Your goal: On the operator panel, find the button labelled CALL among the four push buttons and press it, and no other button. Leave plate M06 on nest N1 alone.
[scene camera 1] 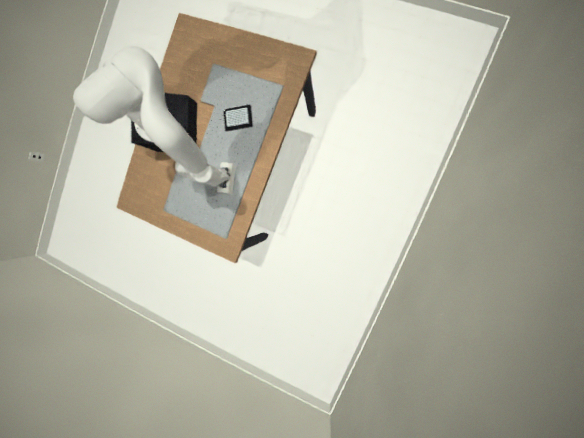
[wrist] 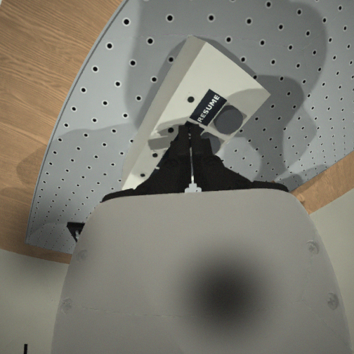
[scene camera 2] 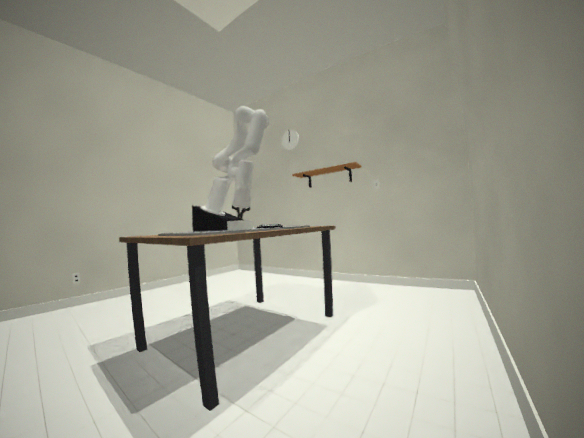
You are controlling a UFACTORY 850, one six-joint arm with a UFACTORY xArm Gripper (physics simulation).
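Note:
The operator panel (scene camera 1: 226, 165) (scene camera 2: 239, 225) (wrist: 191, 70) is a pale box on the grey perforated mat. In the wrist view a dark label reading RESUME (wrist: 209, 106) lies beside a round dark button (wrist: 228, 120). Another round dark button (wrist: 212, 144) shows partly behind the fingers. The CALL label cannot be read; my fingers cover that part of the label strip. My gripper (scene camera 2: 241, 218) (wrist: 189, 139) is shut and empty, its tips over the panel near the lower end of the RESUME label. Contact cannot be told. A pale gridded plate (scene camera 1: 237, 117) sits in a black frame; its marking is unreadable.
The grey mat (scene camera 1: 240, 82) (wrist: 100, 90) lies on the wooden table (scene camera 1: 250, 42) (scene camera 2: 190, 241). A black base block (scene camera 1: 187, 112) (scene camera 2: 206, 220) stands under the arm. A black corner piece (wrist: 73, 227) shows at the wrist view's lower left. A wall shelf (scene camera 2: 327, 170) is behind the table.

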